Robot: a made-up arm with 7 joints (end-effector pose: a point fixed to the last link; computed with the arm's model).
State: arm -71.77 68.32 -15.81 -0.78 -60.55 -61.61 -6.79
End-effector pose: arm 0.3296 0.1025 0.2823 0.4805 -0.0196 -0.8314 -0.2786
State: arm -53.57 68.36 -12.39 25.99 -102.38 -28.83 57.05
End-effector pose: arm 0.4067 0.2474 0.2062 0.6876 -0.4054 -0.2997 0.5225
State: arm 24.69 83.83 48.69 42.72 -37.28 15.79 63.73
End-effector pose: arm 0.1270 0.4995 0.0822 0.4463 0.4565 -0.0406 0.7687
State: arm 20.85 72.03 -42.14 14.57 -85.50 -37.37 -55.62
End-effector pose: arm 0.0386 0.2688 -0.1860 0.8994 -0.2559 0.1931 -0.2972
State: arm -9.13 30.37 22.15 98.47 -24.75 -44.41 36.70
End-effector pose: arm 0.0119 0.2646 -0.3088 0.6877 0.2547 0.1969 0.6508
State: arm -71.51 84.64 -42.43 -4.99 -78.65 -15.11 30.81
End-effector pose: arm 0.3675 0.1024 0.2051 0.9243 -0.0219 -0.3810 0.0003
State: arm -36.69 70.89 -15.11 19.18 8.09 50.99 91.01
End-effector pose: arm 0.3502 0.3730 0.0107 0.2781 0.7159 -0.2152 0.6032
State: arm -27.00 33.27 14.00 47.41 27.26 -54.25 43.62
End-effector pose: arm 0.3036 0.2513 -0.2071 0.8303 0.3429 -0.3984 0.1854
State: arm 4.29 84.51 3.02 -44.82 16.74 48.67 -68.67
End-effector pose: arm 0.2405 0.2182 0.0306 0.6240 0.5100 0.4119 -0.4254
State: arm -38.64 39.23 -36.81 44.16 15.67 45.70 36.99
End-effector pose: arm 0.3151 0.2424 -0.2201 0.6439 0.7193 0.2005 0.1668
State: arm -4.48 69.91 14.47 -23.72 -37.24 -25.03 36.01
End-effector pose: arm 0.2795 0.1760 0.0574 0.8478 0.1141 -0.5151 0.0546
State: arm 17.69 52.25 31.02 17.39 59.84 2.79 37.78
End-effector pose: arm 0.0682 0.4712 -0.0884 0.4666 0.8764 0.0204 0.1176
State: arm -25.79 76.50 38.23 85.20 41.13 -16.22 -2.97
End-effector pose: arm 0.0908 0.4975 -0.0357 0.7572 0.5205 0.2796 0.2785
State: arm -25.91 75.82 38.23 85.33 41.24 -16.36 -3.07
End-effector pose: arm 0.0917 0.4953 -0.0412 0.7612 0.5160 0.2813 0.2743
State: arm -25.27 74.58 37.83 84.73 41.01 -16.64 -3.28
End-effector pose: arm 0.0918 0.4929 -0.0493 0.7651 0.5140 0.2849 0.2632
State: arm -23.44 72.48 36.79 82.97 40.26 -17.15 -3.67
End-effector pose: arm 0.0903 0.4898 -0.0614 0.7690 0.5153 0.2915 0.2412
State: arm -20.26 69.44 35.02 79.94 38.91 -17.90 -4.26
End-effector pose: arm 0.0860 0.4852 -0.0787 0.7733 0.5183 0.3013 0.2067
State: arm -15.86 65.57 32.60 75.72 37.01 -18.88 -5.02
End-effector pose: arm 0.0782 0.4779 -0.1011 0.7789 0.5195 0.3126 0.1603
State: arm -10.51 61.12 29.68 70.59 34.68 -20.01 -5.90
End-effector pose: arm 0.0658 0.4664 -0.1277 0.7866 0.5149 0.3242 0.1054
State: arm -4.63 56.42 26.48 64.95 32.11 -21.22 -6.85
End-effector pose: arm 0.0484 0.4500 -0.1564 0.7966 0.5014 0.3344 0.0469
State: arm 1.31 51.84 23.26 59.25 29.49 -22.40 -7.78
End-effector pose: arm 0.0271 0.4291 -0.1839 0.8084 0.4788 0.3422 -0.0087
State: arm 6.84 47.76 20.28 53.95 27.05 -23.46 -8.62
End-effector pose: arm 0.0042 0.4061 -0.2068 0.8206 0.4505 0.3473 -0.0561
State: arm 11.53 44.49 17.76 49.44 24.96 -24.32 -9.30
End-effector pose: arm -0.0169 0.3843 -0.2234 0.8314 0.4219 0.3497 -0.0921
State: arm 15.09 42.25 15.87 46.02 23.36 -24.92 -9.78
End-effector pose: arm -0.0335 0.3672 -0.2333 0.8393 0.3989 0.3506 -0.1164
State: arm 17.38 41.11 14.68 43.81 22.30 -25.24 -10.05
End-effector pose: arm -0.0437 0.3572 -0.2375 0.8436 0.3851 0.3509 -0.1303
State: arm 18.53 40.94 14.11 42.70 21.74 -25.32 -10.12
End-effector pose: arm -0.0481 0.3544 -0.2376 0.8443 0.3811 0.3510 -0.1365
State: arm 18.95 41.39 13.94 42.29 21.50 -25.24 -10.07
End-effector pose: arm -0.0485 0.3564 -0.2353 0.8427 0.3839 0.3513 -0.1381
